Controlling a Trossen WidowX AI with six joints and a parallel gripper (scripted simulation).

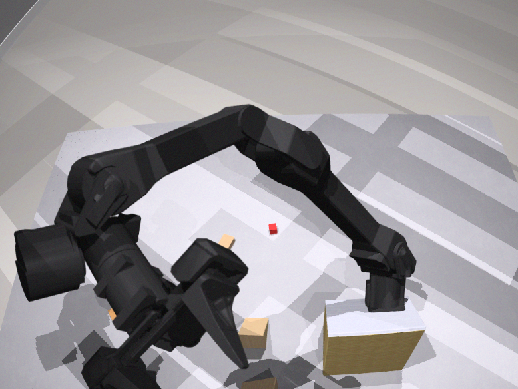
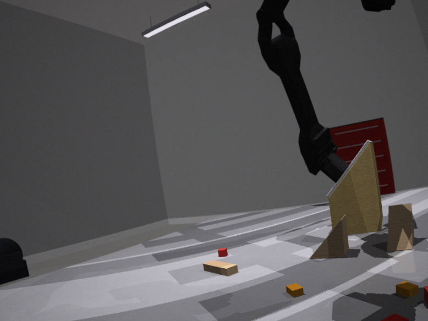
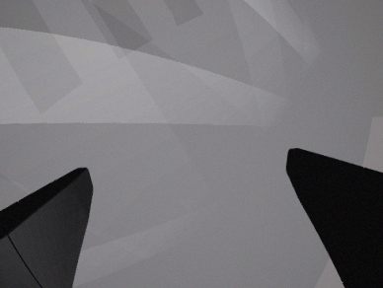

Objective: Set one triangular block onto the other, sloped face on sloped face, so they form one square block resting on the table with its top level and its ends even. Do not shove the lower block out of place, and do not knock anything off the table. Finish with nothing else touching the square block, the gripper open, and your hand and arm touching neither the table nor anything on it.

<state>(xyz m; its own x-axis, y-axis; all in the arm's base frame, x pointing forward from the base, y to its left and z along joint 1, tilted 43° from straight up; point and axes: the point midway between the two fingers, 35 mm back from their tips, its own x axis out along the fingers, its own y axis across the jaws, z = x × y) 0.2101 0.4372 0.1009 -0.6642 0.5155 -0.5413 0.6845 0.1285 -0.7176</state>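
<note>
Right now my gripper tip is 14 cm to the left of the tan triangular block and 47 cm above it. From my gripper tip the other things lie so: tan brick 33 cm ahead, 28 cm to the right, 48 cm below.
</note>
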